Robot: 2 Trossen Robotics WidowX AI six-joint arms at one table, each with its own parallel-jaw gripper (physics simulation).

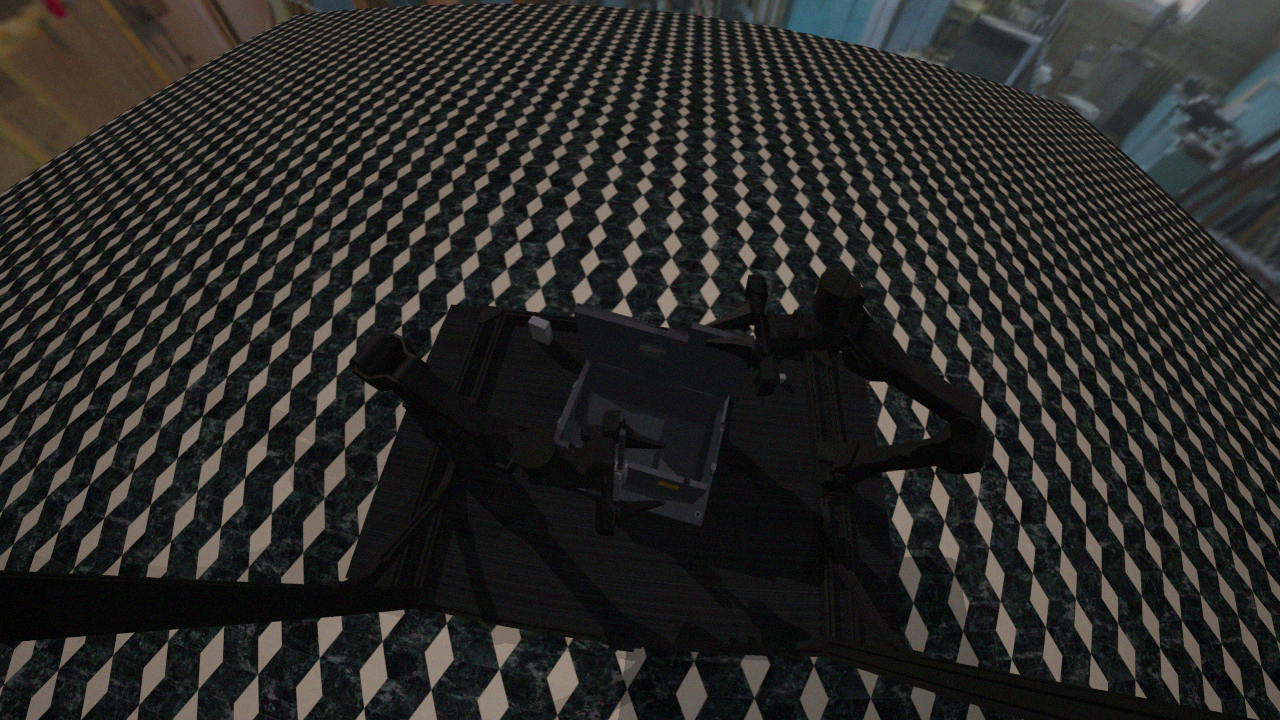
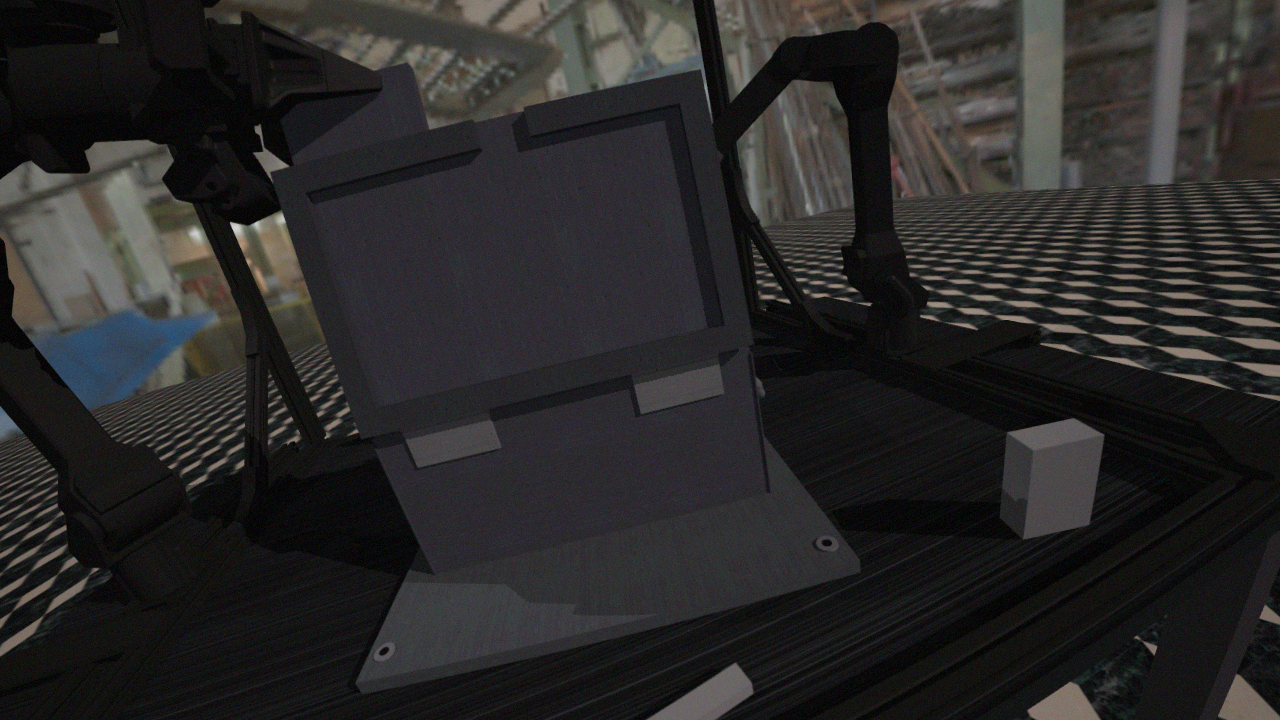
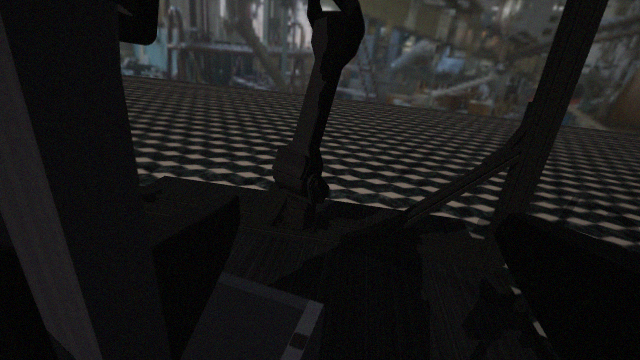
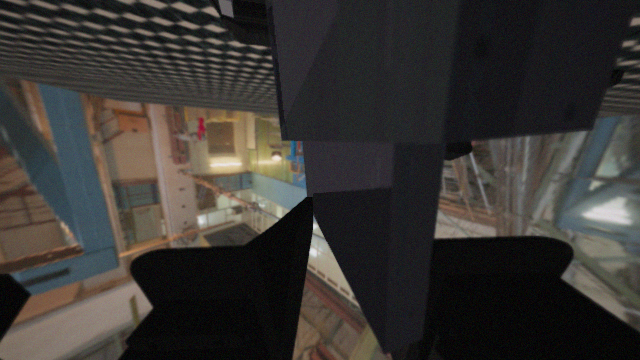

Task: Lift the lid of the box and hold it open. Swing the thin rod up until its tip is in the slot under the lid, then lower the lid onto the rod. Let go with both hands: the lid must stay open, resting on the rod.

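The grey box stands on its base plate in the middle of the black mat. Its lid is raised and leans back on two pale hinges. My right gripper is shut on the lid's free edge and holds it up. My left gripper is open and empty, low inside the box. A thin pale bar, seemingly the rod, stands just beside it. I cannot tell whether its tip sits in the slot.
A small white block lies on the mat behind the box. The left arm's base and the right arm's base stand at the mat's sides. Around the mat is a checkered table top.
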